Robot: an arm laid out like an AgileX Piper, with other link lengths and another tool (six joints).
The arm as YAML. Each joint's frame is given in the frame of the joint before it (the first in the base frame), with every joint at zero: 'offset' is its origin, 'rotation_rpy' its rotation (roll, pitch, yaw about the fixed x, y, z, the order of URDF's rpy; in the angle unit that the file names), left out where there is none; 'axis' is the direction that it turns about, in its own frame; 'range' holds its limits. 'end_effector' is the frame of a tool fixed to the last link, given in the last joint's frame.
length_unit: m
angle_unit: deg
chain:
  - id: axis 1
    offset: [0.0, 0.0, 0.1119]
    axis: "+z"
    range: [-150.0, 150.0]
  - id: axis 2
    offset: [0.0, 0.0, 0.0]
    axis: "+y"
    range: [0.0, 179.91]
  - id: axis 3
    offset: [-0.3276, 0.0, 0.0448]
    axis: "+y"
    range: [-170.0, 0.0]
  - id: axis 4
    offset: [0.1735, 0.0, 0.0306]
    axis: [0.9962, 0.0, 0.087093]
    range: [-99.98, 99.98]
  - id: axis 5
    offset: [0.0, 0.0, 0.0]
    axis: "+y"
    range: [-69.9, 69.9]
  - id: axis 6
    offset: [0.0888, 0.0, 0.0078]
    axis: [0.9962, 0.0, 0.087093]
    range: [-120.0, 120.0]
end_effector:
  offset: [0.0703, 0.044, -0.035]
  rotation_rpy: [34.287, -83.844, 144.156]
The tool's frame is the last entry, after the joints.
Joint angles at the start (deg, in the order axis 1, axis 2, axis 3, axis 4, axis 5, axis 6):
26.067 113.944 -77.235 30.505 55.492 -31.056
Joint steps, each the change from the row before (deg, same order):
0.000 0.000 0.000 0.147 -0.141 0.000
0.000 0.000 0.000 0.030 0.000 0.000
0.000 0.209 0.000 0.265 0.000 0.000
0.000 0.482 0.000 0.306 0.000 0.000
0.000 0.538 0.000 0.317 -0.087 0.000
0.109 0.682 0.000 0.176 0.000 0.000
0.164 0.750 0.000 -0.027 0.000 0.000
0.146 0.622 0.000 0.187 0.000 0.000
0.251 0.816 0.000 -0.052 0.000 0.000
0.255 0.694 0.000 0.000 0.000 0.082
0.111 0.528 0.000 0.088 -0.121 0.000
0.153 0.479 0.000 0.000 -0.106 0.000
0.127 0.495 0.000 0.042 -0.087 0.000
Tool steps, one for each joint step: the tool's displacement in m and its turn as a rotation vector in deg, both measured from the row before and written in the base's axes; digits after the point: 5 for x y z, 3 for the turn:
0.00034 0.00048 0.00008 0.132 -0.071 -0.138
-0.00001 0.00007 0.00004 0.023 0.011 -0.016
0.00017 0.00075 -0.00071 0.110 0.287 -0.140
0.00046 0.00099 -0.00207 0.021 0.547 -0.163
0.00073 0.00111 -0.00244 0.014 0.523 -0.209
0.00022 0.00119 -0.00333 -0.168 0.677 0.012
0.00006 0.00093 -0.00399 -0.352 0.663 0.179
-0.00005 0.00130 -0.00302 -0.139 0.625 0.040
-0.00032 0.00120 -0.00439 -0.403 0.711 0.281
-0.00047 0.00135 -0.00365 -0.326 0.653 0.181
0.00022 0.00094 -0.00283 -0.165 0.393 0.007
-0.00003 0.00085 -0.00268 -0.208 0.331 0.108
0.00001 0.00083 -0.00269 -0.189 0.377 0.065

